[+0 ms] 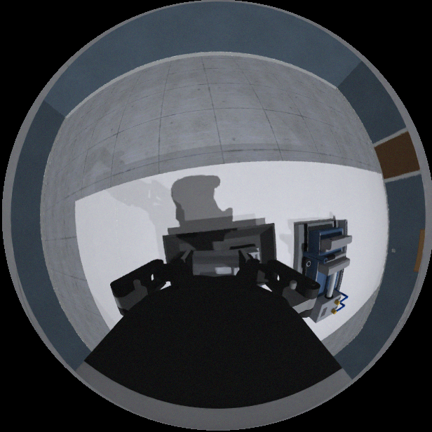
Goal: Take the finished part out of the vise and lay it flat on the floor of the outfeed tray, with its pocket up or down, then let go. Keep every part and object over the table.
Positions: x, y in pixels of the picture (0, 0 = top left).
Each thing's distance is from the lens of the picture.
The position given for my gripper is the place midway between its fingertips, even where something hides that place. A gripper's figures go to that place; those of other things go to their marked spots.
my gripper (215, 256): 17 cm
vise (331, 231): 38 cm
